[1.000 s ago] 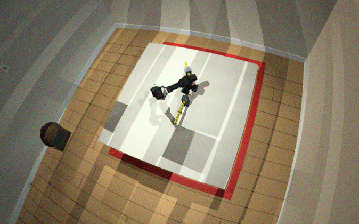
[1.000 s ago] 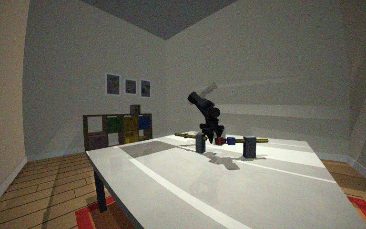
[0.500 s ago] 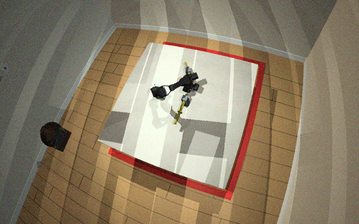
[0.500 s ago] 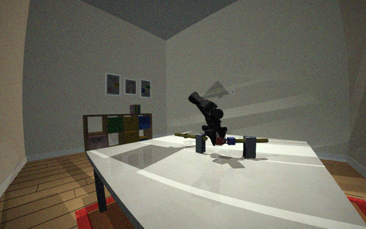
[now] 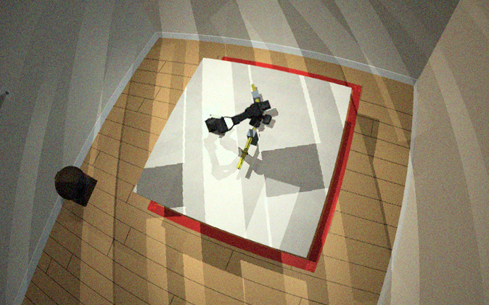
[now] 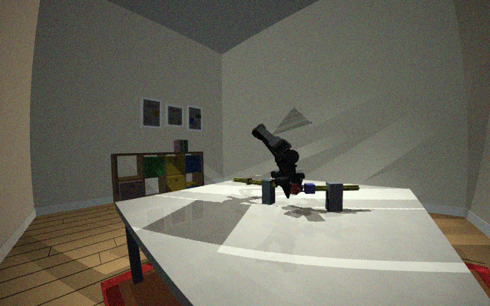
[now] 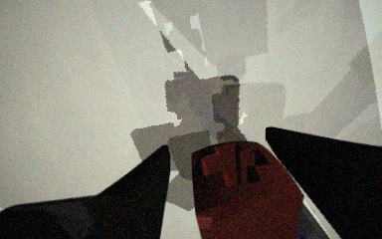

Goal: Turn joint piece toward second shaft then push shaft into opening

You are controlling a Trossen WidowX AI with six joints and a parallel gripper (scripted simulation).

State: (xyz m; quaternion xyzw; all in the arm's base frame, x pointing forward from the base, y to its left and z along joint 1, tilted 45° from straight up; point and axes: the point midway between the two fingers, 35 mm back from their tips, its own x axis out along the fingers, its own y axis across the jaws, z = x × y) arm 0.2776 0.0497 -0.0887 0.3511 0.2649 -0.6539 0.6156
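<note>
My gripper tip is 40 mm below the red square joint piece and 10 mm to the right of it.
</note>
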